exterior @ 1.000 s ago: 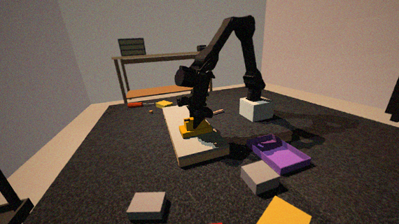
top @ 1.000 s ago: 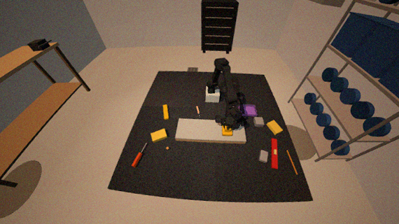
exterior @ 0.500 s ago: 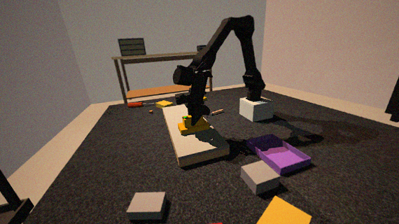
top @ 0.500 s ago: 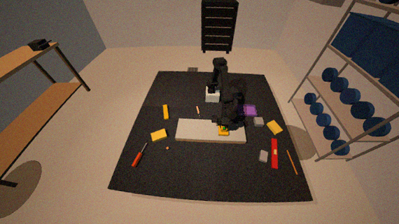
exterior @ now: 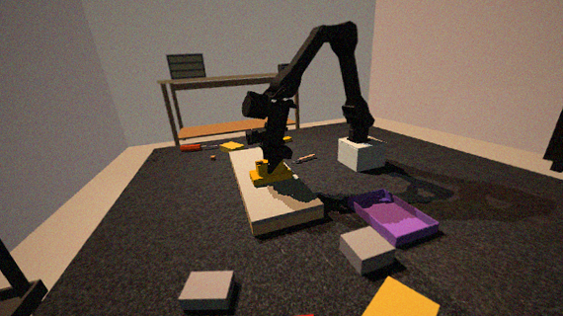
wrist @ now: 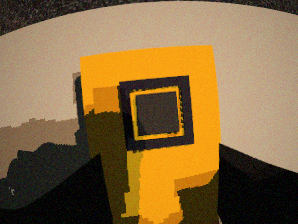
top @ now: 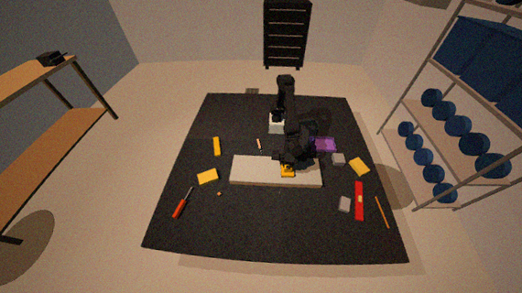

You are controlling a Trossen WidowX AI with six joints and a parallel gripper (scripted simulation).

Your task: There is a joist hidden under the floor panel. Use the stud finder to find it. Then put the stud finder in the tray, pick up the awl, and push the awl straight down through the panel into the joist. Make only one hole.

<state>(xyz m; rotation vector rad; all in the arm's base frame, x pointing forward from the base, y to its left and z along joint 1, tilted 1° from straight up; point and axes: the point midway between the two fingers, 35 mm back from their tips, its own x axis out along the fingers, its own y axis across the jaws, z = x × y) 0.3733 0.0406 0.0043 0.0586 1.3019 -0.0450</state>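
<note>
My gripper tip is now 27 cm to the right of the purple tray, 21 cm past it and 5 cm above it. The rest, counted from my gripper tip: awl 19 cm behind, 16 cm to the right, 6 cm below; stud finder 2 cm above, 1 cm ahead; square indicator window 3 cm above, 2 cm ahead.
</note>
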